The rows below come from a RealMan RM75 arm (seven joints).
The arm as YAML. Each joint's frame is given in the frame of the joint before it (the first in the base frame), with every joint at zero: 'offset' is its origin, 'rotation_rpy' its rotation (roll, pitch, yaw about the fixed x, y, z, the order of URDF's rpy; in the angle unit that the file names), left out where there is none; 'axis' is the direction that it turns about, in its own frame. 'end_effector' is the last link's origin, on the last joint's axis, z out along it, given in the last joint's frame.
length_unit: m
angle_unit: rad
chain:
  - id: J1
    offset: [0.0, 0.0, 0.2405]
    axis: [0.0, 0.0, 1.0]
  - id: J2
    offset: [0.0, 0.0, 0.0]
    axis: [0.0, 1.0, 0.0]
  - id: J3
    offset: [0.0, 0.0, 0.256]
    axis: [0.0, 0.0, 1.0]
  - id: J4
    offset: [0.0, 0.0, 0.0]
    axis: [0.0, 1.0, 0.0]
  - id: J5
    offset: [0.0, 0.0, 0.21]
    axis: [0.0, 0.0, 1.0]
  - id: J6
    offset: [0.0, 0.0, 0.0]
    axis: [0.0, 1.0, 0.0]
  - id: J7
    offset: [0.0, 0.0, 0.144]
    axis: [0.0, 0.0, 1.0]
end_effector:
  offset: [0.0, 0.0, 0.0]
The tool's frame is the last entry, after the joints.
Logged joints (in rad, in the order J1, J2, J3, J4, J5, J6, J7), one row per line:
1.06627, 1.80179, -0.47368, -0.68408, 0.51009, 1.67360, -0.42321
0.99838, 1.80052, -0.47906, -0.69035, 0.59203, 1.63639, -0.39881
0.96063, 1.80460, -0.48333, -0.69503, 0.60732, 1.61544, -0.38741
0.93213, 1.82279, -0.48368, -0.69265, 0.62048, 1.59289, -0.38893
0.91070, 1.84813, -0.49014, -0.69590, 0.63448, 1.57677, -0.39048
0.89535, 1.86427, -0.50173, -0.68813, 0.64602, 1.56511, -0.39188
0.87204, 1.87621, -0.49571, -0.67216, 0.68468, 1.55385, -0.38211
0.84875, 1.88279, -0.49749, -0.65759, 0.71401, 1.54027, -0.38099
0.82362, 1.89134, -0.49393, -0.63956, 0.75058, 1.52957, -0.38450
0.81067, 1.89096, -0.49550, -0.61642, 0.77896, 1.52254, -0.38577
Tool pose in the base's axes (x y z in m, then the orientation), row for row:
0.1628, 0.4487, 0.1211, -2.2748, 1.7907, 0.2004
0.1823, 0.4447, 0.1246, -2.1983, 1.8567, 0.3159
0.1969, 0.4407, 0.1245, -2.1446, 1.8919, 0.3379
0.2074, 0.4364, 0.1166, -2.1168, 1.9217, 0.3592
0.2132, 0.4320, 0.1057, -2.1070, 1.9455, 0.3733
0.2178, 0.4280, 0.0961, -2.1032, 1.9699, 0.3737
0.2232, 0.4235, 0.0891, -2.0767, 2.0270, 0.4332
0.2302, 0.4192, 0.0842, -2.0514, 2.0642, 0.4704
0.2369, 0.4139, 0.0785, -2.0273, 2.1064, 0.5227
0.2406, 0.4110, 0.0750, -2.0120, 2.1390, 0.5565
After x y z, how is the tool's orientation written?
As a rotation vector, in radians.
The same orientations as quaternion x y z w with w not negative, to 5 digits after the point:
-0.77826, 0.61264, 0.06856, 0.11952
-0.75363, 0.63652, 0.10830, 0.12310
-0.73835, 0.65135, 0.11633, 0.13056
-0.72842, 0.66129, 0.12361, 0.12970
-0.72289, 0.66748, 0.12808, 0.12446
-0.71877, 0.67322, 0.12771, 0.11763
-0.70397, 0.68712, 0.14685, 0.10355
-0.69261, 0.69693, 0.15882, 0.09667
-0.68011, 0.70665, 0.17535, 0.08576
-0.67121, 0.71358, 0.18565, 0.07630

